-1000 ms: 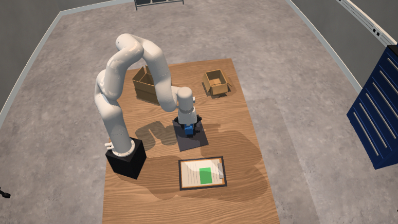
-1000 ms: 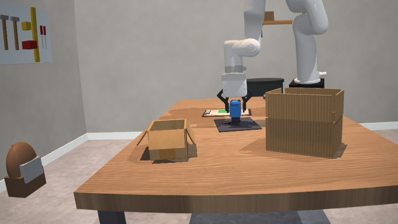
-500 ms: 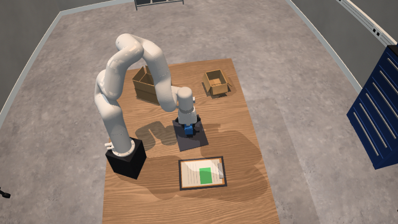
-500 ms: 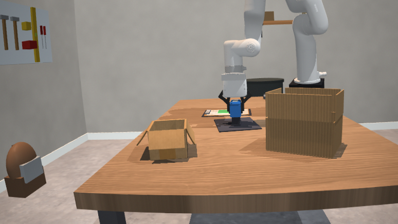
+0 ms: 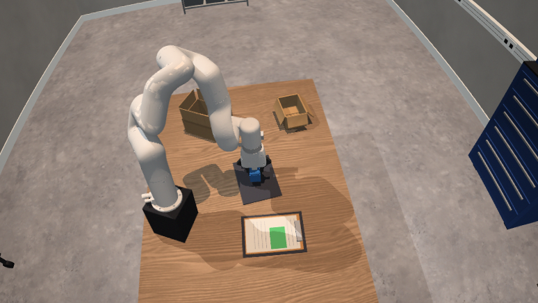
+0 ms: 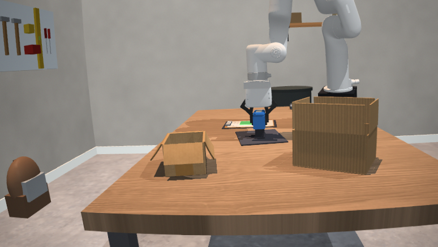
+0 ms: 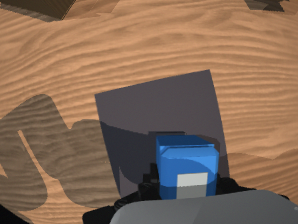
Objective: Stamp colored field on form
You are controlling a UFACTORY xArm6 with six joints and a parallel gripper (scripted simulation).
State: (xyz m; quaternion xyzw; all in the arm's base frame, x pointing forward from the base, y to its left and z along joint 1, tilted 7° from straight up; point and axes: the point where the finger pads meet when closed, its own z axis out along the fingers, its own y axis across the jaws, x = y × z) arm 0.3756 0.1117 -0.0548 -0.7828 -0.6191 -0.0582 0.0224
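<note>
Now: the clipboard 280 mm to the right of my hand, 60 mm below it and 10 mm ahead of it. Round my hand: blue stamp: 20 mm below; then dark mat: 70 mm below.
</note>
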